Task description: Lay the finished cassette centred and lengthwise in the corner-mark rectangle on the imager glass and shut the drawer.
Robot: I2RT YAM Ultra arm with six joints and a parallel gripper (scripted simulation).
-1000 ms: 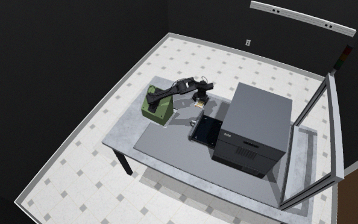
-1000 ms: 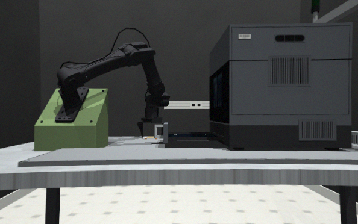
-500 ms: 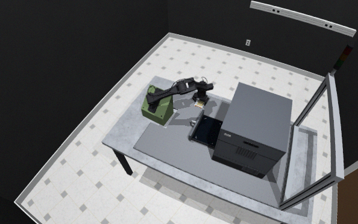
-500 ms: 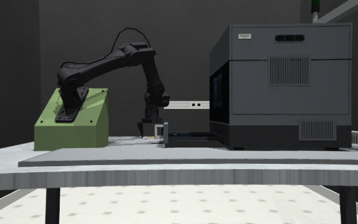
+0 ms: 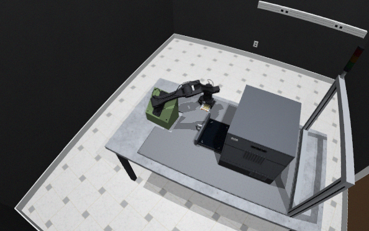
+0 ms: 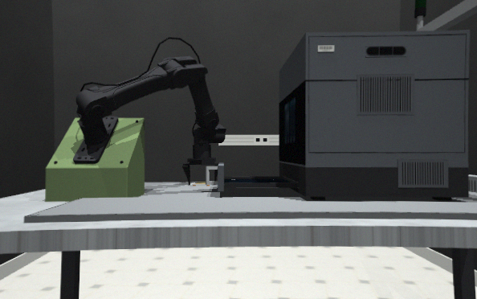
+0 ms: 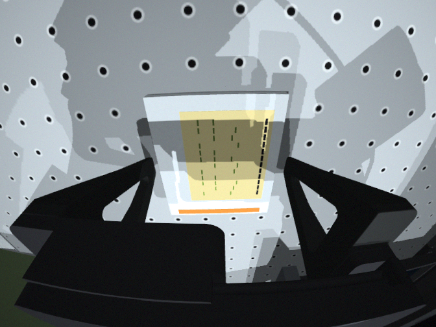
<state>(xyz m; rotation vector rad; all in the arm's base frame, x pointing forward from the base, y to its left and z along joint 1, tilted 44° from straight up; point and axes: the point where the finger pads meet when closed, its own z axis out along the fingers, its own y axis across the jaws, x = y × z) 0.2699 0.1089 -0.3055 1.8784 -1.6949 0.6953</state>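
Now: hand 1 cm above the cassette. The rest, counted from my hand: imager drawer 21 cm ahead, 24 cm to the right, 4 cm above.
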